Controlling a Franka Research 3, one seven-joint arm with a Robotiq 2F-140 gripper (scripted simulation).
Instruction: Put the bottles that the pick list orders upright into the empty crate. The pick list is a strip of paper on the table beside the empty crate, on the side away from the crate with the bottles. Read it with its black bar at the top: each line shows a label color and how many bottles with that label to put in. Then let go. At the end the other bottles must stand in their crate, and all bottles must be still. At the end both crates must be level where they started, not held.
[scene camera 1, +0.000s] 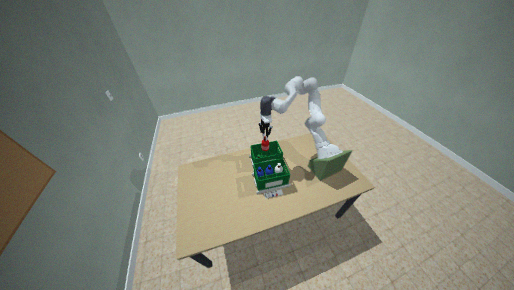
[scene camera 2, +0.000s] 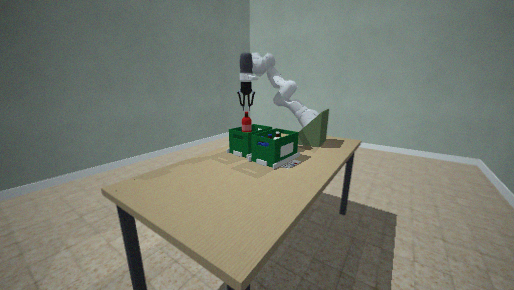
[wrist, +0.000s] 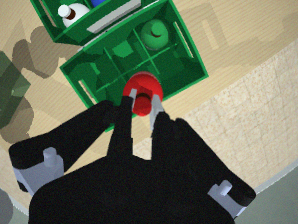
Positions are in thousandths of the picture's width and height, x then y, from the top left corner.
Labels:
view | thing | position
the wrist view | my gripper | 482, 444
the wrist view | red-labelled bottle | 495, 382
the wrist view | green bottle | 539, 158

